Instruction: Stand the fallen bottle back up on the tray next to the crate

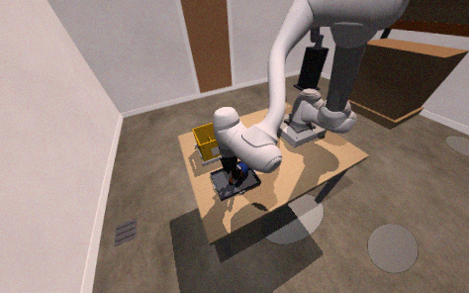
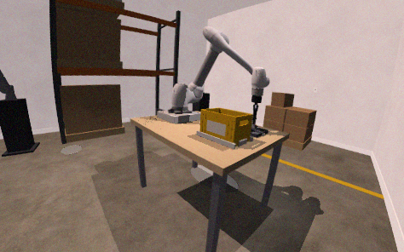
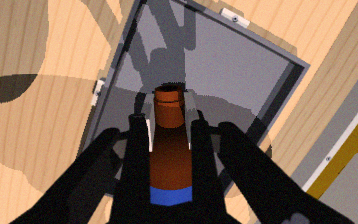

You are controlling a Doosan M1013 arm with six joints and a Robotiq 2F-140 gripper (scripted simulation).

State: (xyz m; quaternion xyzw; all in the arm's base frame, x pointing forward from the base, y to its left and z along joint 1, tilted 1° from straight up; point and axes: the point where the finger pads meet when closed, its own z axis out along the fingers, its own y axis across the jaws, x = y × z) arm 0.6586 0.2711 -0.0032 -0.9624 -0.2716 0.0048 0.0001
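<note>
The brown bottle lies 50 mm behind my hand, 30 mm to the right of it and 20 mm below it. From my hand the other things lie so: yellow crate 320 mm to the right, 20 mm above; then dark grey tray 50 mm below, 30 mm to the right, 20 mm behind.
</note>
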